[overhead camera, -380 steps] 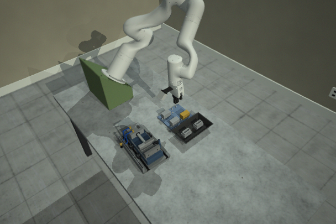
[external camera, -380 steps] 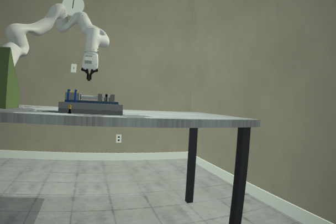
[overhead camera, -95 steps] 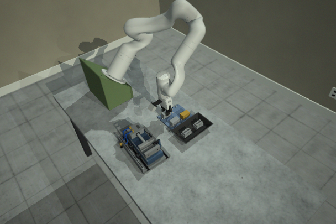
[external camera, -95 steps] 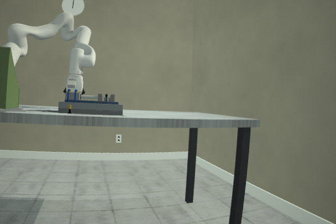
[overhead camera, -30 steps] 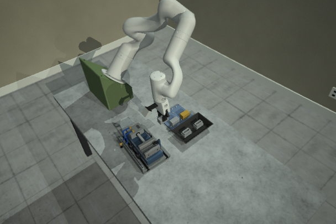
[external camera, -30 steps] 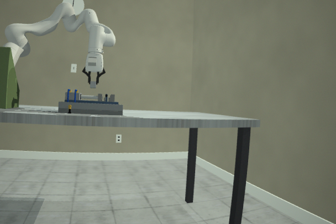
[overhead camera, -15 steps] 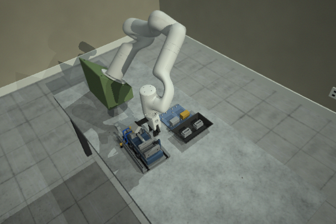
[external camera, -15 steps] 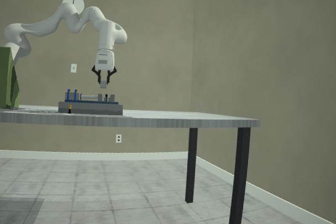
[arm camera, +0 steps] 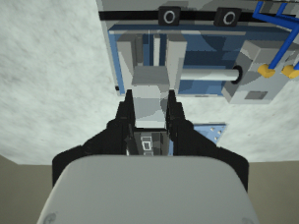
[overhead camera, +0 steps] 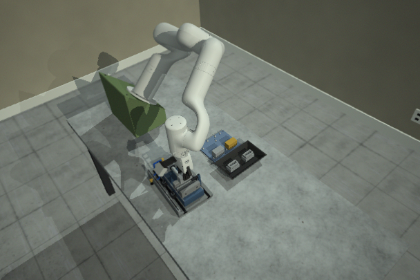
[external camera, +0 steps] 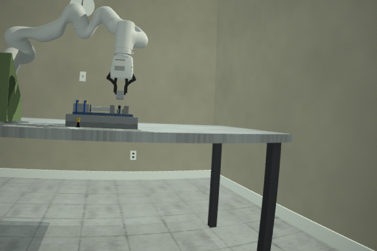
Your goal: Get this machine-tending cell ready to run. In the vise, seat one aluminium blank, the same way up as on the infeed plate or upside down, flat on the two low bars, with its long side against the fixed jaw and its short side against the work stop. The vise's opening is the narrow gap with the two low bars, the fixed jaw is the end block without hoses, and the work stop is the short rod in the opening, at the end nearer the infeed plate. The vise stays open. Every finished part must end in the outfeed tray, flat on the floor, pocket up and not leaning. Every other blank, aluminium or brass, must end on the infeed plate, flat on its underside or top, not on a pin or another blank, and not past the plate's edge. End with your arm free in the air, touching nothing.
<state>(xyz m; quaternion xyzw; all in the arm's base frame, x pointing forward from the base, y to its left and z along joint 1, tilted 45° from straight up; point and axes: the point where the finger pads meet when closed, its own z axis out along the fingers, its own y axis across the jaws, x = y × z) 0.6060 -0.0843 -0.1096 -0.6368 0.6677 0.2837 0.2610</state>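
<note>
The fixed jaw is 9 cm below my hand and 3 cm ahead of it. Also, from my hand: moving jaw 9 cm below, 3 cm behind, 1 cm to the left; cylinder rod 9 cm below, 9 cm behind, 1 cm to the left; aluminium blank 2 cm below.
</note>
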